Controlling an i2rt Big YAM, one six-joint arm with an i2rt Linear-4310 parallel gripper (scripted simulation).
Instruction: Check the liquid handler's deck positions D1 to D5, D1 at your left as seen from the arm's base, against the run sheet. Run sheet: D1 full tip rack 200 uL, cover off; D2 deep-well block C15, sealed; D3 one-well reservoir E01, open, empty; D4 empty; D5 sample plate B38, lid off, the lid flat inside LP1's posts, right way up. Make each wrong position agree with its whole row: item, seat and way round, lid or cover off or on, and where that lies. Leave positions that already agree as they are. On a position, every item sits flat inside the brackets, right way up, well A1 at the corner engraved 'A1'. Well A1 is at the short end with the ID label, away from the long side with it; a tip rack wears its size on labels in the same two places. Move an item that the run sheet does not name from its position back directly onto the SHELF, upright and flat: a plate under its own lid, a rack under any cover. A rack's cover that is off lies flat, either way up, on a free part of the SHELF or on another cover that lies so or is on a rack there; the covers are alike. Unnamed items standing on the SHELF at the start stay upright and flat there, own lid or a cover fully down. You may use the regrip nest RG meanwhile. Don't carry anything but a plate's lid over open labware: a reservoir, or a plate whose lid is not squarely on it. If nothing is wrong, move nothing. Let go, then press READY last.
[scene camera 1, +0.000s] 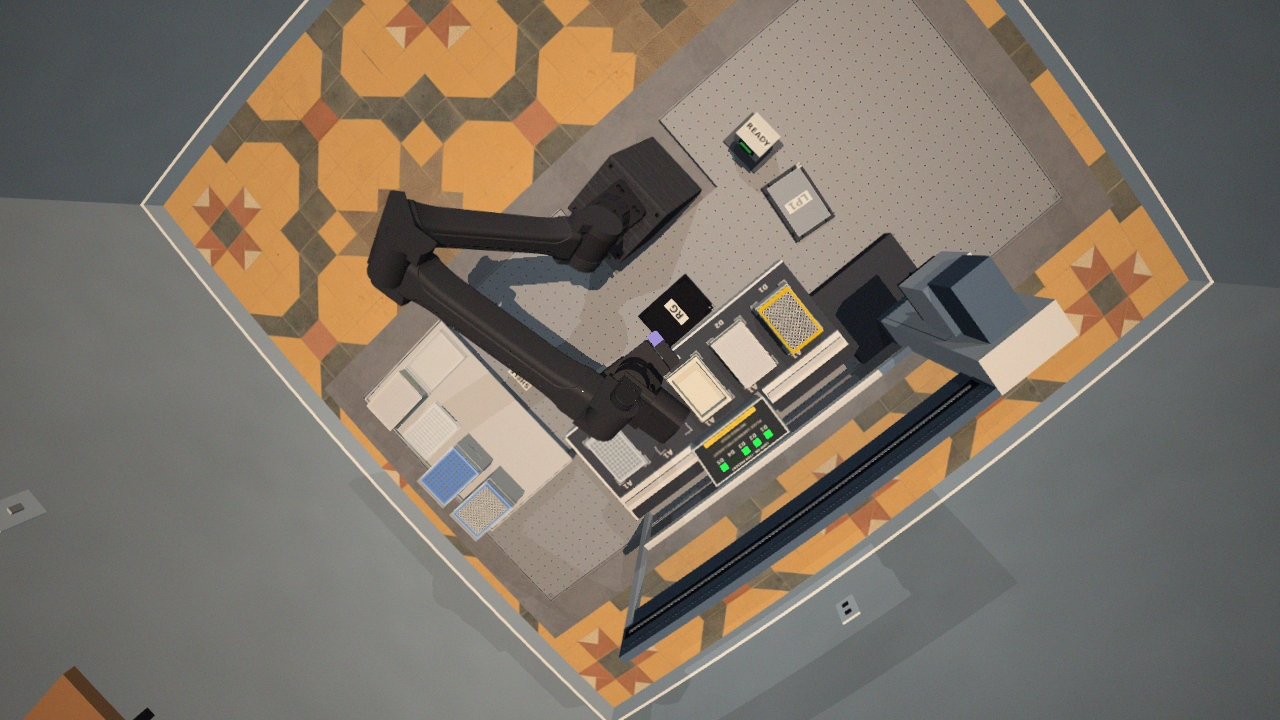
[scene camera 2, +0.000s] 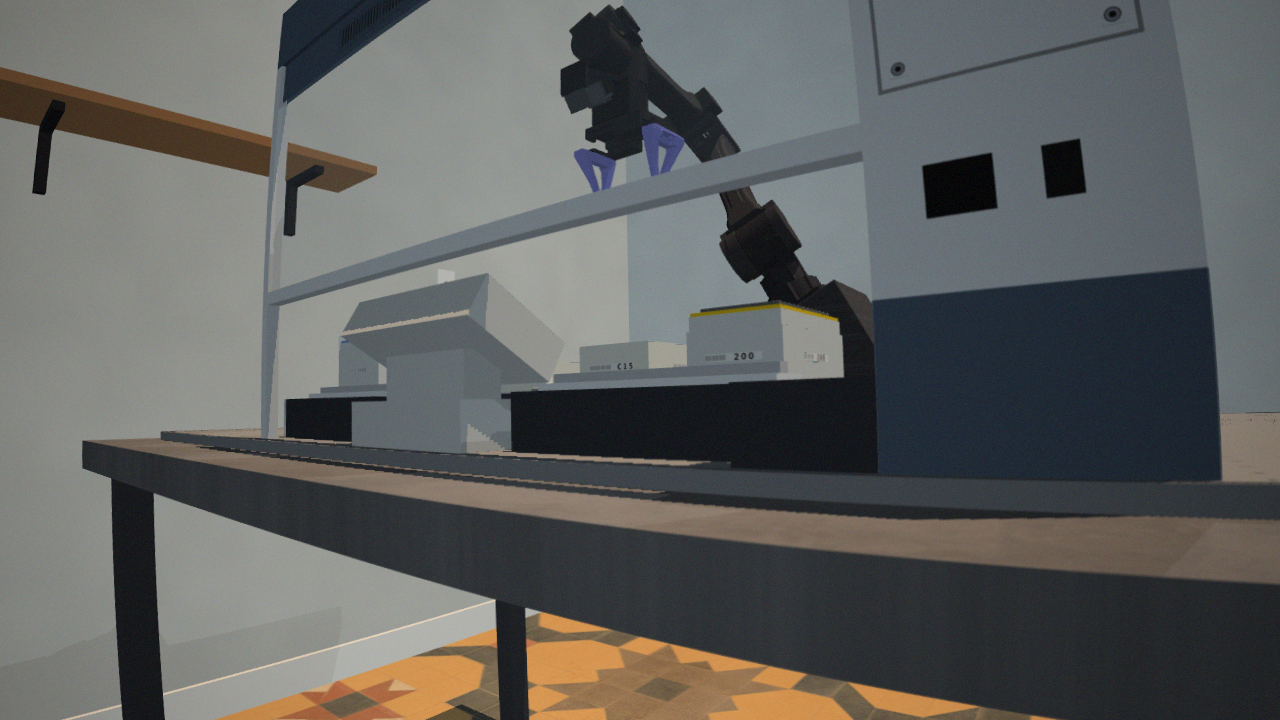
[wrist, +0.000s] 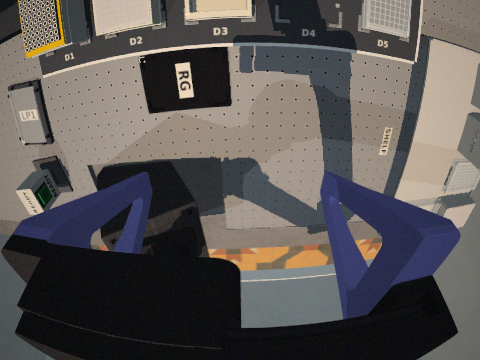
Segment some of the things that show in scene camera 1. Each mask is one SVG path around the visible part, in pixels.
The gripper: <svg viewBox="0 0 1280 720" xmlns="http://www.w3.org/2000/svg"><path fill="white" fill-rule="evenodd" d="M680 359L659 332L653 331L647 336L649 341L645 340L626 356L620 357L601 372L600 375L603 377L607 375L613 377L619 367L634 363L641 366L647 372L650 383L650 376L647 371L649 363L652 363L663 377L679 363Z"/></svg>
A yellow-rimmed tip rack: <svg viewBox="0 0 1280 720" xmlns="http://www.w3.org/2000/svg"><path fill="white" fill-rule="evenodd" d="M782 283L753 308L786 349L794 355L823 332L823 329L786 283Z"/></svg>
A cream reservoir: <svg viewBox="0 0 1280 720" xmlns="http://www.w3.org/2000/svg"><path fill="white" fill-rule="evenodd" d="M695 354L668 375L667 381L699 419L705 421L731 401L732 396L699 356Z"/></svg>
